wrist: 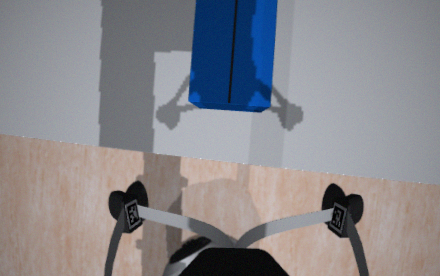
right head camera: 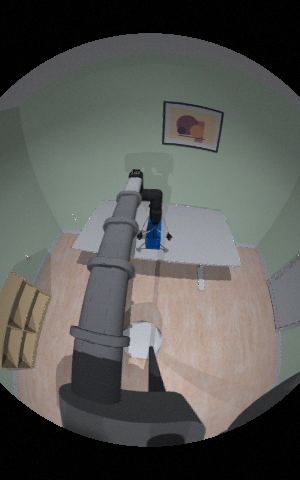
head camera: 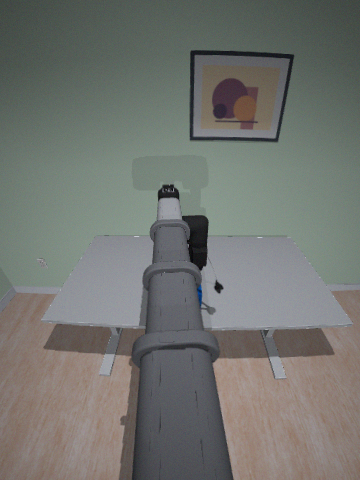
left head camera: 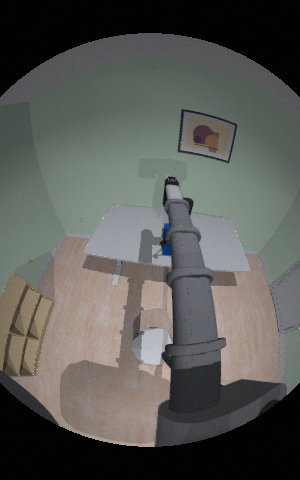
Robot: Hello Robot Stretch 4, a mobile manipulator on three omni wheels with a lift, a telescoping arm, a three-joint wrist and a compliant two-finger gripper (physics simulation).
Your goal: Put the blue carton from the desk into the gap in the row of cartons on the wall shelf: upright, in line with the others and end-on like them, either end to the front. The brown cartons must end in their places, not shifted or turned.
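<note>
The blue carton (head camera: 200, 296) (left head camera: 167, 245) (right head camera: 153, 243) (wrist: 230, 55) lies lengthwise, front to back, on the grey desk (head camera: 270, 285) (left head camera: 117, 235) (right head camera: 210, 240) (wrist: 360, 100), near its front edge. The arm hides most of it in the head view. My gripper (right head camera: 154, 236) (wrist: 236, 206) is open and empty, pointing down above the carton. In the right head view its fingertips stand to either side of the carton; in the wrist view they appear below the carton's near end, against the floor. Their shadows fall beside that end. The wall shelf and brown cartons do not show.
My long arm (head camera: 175, 305) (left head camera: 189, 260) (right head camera: 112, 250) reaches over the desk. A framed picture (head camera: 245, 95) (left head camera: 207, 136) (right head camera: 193, 126) hangs on the wall behind. A tan compartment unit (left head camera: 10, 300) (right head camera: 9, 299) stands at the left, a grey panel (left head camera: 290, 302) (right head camera: 289, 297) at the right.
</note>
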